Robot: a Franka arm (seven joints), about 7 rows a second.
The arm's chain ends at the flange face. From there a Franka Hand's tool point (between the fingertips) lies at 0.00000 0.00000 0.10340 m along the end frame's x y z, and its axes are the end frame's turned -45 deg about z.
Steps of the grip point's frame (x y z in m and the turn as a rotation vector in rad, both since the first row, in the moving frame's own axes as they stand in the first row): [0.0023 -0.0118 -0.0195 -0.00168 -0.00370 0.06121]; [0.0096 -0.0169 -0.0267 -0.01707 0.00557 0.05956]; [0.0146 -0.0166 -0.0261 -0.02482 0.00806 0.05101]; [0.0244 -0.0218 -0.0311 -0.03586 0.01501 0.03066]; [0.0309 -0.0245 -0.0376 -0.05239 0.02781 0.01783]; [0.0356 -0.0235 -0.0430 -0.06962 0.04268 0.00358]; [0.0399 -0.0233 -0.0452 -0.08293 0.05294 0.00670]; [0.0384 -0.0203 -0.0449 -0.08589 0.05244 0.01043]
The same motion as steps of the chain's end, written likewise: [-0.0066 -0.0104 -0.0195 -0.00380 -0.00143 0.06121]; [-0.0068 -0.0196 -0.0267 -0.00813 0.01601 0.05956]; [-0.0038 -0.0233 -0.0261 -0.01185 0.02325 0.05101]; [-0.0019 -0.0342 -0.0310 -0.01474 0.03597 0.03066]; [-0.0013 -0.0410 -0.0374 -0.01738 0.05671 0.01783]; [0.0004 -0.0438 -0.0427 -0.01905 0.07941 0.00358]; [0.0018 -0.0469 -0.0447 -0.02121 0.09607 0.00670]; [0.0027 -0.0440 -0.0444 -0.02365 0.09781 0.01043]
